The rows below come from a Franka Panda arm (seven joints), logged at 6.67 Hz.
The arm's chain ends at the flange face. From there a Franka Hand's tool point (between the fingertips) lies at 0.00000 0.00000 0.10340 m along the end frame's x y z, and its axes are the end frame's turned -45 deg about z.
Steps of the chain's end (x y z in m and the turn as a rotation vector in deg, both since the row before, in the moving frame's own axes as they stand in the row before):
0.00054, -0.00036, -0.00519, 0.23, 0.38, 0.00
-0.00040, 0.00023, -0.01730, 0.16, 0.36, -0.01
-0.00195, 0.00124, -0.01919, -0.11, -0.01, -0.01
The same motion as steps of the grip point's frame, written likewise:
0.00141, 0.00032, -0.00519, -0.11, 0.43, 0.00
0.00022, 0.00013, -0.01730, -0.14, 0.37, -0.01
-0.00241, -0.00037, -0.01919, -0.07, -0.08, -0.01

